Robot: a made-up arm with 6 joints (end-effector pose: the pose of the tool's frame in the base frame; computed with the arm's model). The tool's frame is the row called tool. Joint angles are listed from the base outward.
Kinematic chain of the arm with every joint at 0, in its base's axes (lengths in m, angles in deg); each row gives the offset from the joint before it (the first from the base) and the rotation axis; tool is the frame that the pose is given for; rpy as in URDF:
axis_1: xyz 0 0 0.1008 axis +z
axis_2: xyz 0 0 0 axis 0.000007 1 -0.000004
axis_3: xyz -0.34 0 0.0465 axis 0.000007 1 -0.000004
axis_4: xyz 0.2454 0 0.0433 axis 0.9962 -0.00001 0.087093
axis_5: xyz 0 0 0 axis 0.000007 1 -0.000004
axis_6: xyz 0.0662 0 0.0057 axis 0.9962 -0.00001 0.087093
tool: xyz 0 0 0 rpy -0.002 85.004 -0.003
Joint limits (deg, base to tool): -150..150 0..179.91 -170..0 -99.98..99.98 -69.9..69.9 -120..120
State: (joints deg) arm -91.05 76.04 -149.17 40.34 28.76 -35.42
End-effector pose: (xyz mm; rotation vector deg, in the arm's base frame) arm 20.2 -29.1 741.3 13.69 39.79 -80.68
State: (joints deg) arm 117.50 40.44 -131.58 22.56 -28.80 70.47
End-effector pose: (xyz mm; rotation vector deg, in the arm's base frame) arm 155.1 -271.4 656.0 -23.74 39.59 -143.03
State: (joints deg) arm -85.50 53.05 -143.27 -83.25 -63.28 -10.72
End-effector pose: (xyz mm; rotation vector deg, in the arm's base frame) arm 41.4 225.1 674.9 90.94 24.62 150.71
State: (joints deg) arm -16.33 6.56 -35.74 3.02 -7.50 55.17
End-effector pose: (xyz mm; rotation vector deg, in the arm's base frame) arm -86.1 24.8 387.4 30.18 39.06 39.11
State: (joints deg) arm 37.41 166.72 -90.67 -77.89 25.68 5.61
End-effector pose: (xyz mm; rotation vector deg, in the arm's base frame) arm 379.7 254.9 -152.6 -135.11 102.80 -41.79
